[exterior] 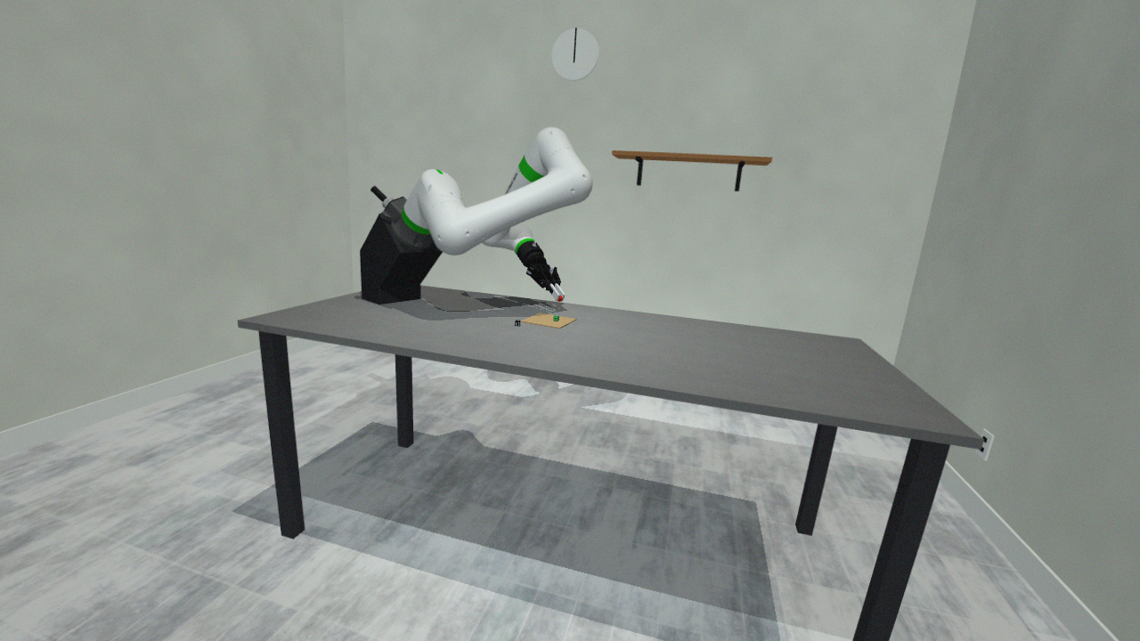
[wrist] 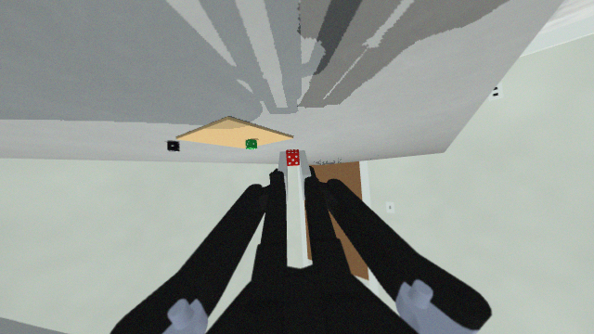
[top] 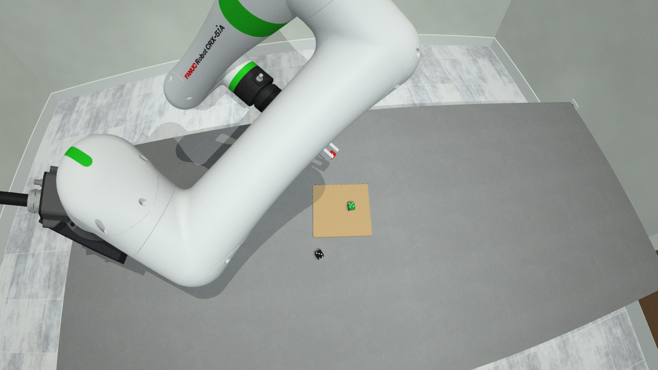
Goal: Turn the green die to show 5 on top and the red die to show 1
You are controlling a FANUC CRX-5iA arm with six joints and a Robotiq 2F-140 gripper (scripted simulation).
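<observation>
Now: the tan mat 150 mm to the right of my hand and 70 mm below it. Also, from my hand: red die 10 mm ahead, 20 mm to the right, 20 mm below; then green die 30 mm ahead, 150 mm to the right, 60 mm below; then black die 80 mm behind, 240 mm to the right, 60 mm below.
</observation>
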